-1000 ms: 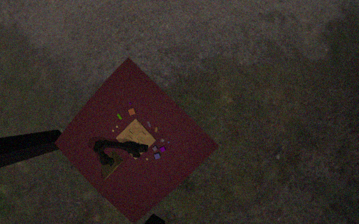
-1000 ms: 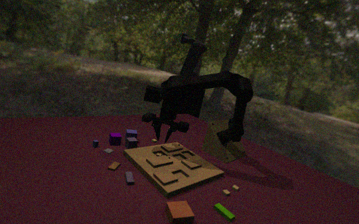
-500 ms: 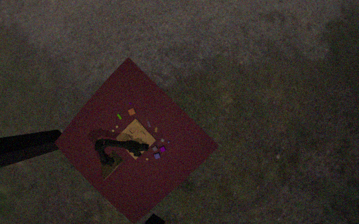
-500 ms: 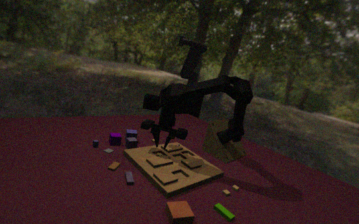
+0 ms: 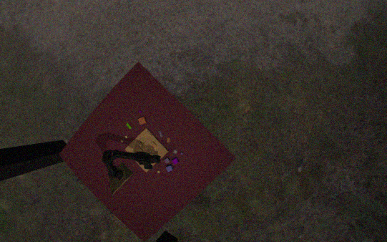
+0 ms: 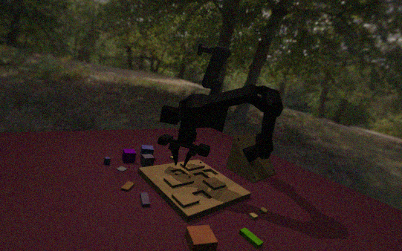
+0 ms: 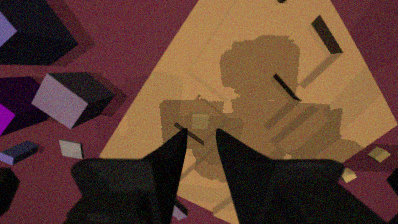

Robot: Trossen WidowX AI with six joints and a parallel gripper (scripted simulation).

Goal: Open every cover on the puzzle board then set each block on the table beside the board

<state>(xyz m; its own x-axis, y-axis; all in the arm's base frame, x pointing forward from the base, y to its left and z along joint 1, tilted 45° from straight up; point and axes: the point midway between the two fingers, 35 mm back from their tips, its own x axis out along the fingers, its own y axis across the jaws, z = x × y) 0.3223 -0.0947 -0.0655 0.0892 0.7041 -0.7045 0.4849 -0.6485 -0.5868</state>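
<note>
My gripper tip is 5 cm short of the dark block, 13 cm to the left of it and 3 cm above it. The rest, counted from my gripper tip: magenta cube 9 cm ahead, 20 cm to the right, 3 cm below; flat orange tile 20 cm ahead, 3 cm to the right, 4 cm below; grey bar 20 cm ahead, 6 cm to the left, 4 cm below.
</note>
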